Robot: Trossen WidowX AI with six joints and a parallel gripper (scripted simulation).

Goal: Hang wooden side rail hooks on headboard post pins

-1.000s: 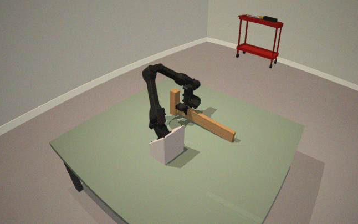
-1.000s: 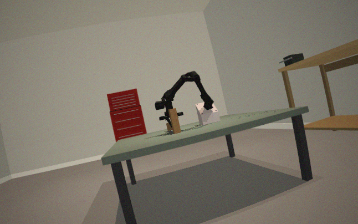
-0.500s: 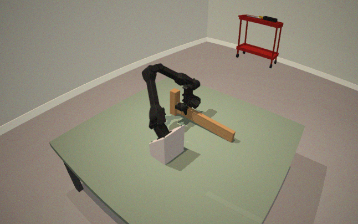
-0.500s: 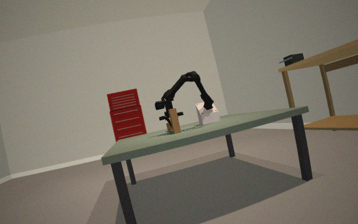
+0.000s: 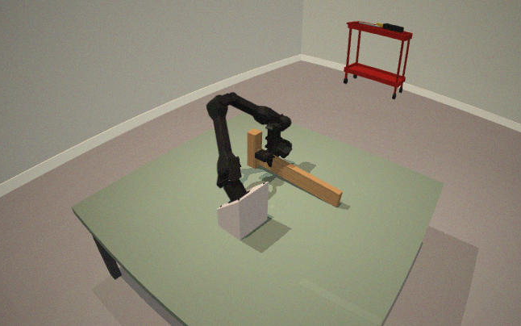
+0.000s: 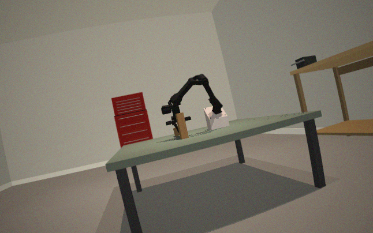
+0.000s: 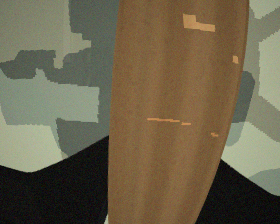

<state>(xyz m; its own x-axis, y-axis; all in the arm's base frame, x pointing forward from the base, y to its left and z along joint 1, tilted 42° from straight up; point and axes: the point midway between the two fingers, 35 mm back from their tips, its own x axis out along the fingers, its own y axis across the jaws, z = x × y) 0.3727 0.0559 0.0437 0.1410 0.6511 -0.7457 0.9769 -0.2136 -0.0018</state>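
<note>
The wooden headboard post is 100 mm to the left of my gripper tip, 40 mm above it and 20 mm ahead of it.
</note>
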